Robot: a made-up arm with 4 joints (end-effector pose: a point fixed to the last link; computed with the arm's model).
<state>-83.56 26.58 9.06 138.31</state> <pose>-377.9 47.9 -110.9 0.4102 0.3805 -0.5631 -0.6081</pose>
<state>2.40 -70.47 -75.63 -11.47</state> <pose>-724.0 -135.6 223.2 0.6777 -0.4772 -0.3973 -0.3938</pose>
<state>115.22 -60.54 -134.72 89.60</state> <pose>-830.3 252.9 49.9 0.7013 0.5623 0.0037 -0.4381</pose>
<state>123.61 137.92 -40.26 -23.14</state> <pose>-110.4 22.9 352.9 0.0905 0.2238 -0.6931 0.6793</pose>
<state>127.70 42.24 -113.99 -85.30</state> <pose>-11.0 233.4 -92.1 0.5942 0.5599 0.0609 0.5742</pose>
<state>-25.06 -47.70 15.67 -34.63</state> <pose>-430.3 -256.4 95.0 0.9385 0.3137 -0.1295 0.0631</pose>
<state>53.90 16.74 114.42 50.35</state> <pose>-439.9 253.6 11.2 0.7797 0.3896 -0.3501 -0.3431</pose>
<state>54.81 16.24 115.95 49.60</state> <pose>-439.3 257.3 8.7 0.7785 0.3980 -0.3472 -0.3390</pose>
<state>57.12 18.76 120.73 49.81</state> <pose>-427.8 279.3 4.2 0.7618 0.4030 -0.3503 -0.3668</pose>
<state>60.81 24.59 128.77 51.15</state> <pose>-397.8 317.3 -3.4 0.7232 0.4010 -0.3658 -0.4272</pose>
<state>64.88 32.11 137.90 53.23</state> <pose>-349.1 354.5 -13.6 0.6661 0.3897 -0.3949 -0.4985</pose>
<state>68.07 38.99 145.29 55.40</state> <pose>-297.0 376.0 -23.0 0.6077 0.3722 -0.4272 -0.5565</pose>
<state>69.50 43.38 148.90 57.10</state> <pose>-263.3 382.4 -27.9 0.5699 0.3546 -0.4484 -0.5903</pose>
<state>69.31 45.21 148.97 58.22</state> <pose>-252.9 381.8 -28.3 0.5581 0.3400 -0.4550 -0.6049</pose>
